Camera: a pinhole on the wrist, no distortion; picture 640 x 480 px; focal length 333.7 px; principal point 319.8 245.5 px. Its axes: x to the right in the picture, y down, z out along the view. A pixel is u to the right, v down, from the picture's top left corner.
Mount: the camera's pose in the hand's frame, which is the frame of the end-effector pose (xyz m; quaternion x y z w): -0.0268 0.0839 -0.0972 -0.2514 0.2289 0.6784 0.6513
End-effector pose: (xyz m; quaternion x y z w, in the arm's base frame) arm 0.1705 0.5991 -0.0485 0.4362 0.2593 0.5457 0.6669
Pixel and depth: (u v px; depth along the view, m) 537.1 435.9 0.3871
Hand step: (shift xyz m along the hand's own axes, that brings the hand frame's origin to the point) -0.2704 0.5143 0.0355
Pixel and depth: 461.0 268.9 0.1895
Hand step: -0.0502 0.2658 -0.0030
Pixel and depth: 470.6 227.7 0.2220
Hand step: -0.0270 0.3032 0.0095
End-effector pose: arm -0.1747 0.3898 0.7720 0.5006 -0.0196 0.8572 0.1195
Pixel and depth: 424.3 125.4 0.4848
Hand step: 0.1228 0.5181 0.1814
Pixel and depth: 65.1 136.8 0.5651
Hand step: 0.1437 0.1216 0.6161
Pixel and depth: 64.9 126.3 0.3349
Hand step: 0.0848 0.1066 0.3258
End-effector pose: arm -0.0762 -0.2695 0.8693 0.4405 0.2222 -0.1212 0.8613
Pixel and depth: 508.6 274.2 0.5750
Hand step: -0.1091 0.6985 0.1361
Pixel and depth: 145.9 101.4 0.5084
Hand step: 0.1773 0.2149 0.4667
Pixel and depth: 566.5 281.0 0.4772
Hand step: -0.1069 0.6571 0.0433
